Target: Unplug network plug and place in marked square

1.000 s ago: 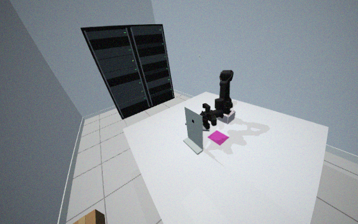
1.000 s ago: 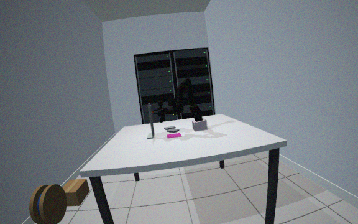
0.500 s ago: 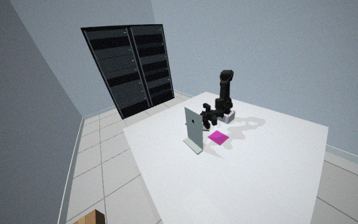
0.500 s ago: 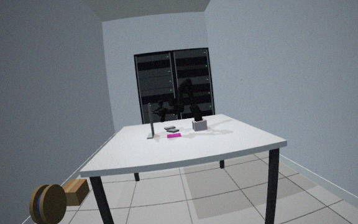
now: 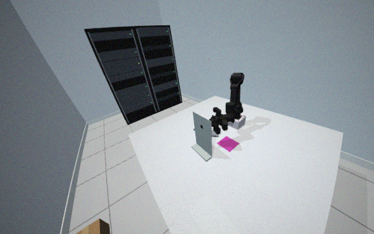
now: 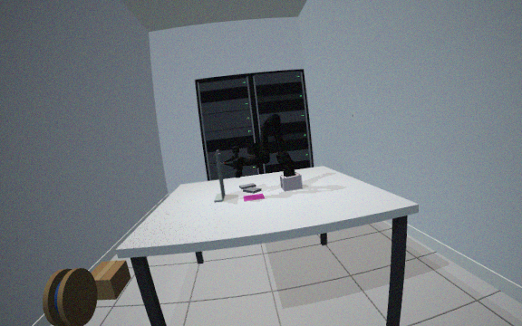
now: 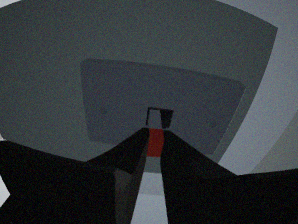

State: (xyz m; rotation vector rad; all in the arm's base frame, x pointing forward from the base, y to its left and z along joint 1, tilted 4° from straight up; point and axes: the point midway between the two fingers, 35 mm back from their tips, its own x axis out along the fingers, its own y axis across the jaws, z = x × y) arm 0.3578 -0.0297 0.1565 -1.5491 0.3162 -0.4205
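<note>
My gripper tip is now 220 mm above the magenta marked square, 140 mm past it and 100 mm to the right of it. Also, from my gripper tip: network plug right at my gripper tip; then upright grey panel 80 mm below, 40 mm ahead, 10 mm to the right.
</note>
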